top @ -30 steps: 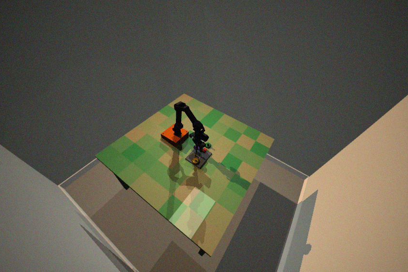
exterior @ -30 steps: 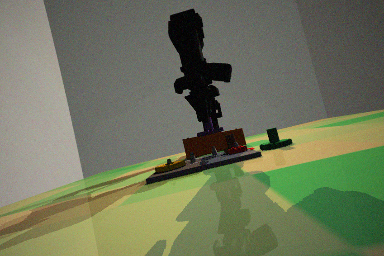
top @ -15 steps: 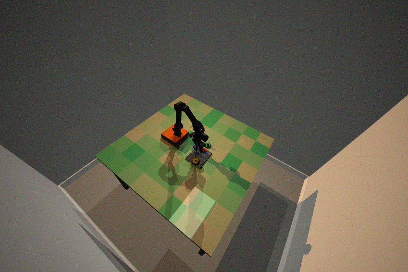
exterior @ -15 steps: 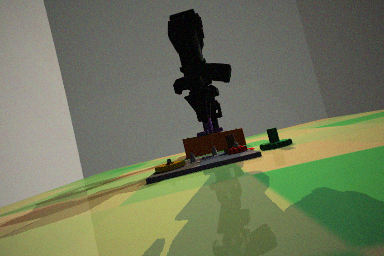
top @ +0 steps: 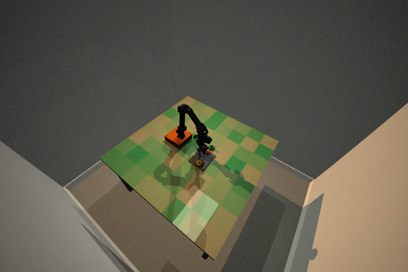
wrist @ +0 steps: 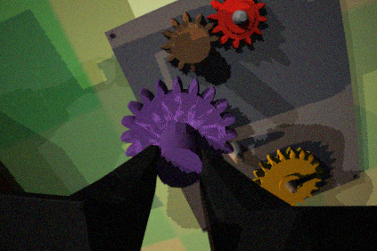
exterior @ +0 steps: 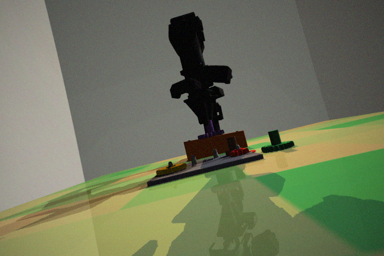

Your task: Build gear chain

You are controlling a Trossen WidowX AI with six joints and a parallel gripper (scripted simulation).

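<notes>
Right now my gripper tip is 30 mm short of the brown gear, 40 mm to the right of it and 60 mm above it. From my gripper tip the other things lie so: red gear 60 mm ahead, 40 mm to the left, 70 mm below; then grey board 60 mm ahead, 30 mm to the right, 80 mm below; then purple gear 10 mm below.
</notes>
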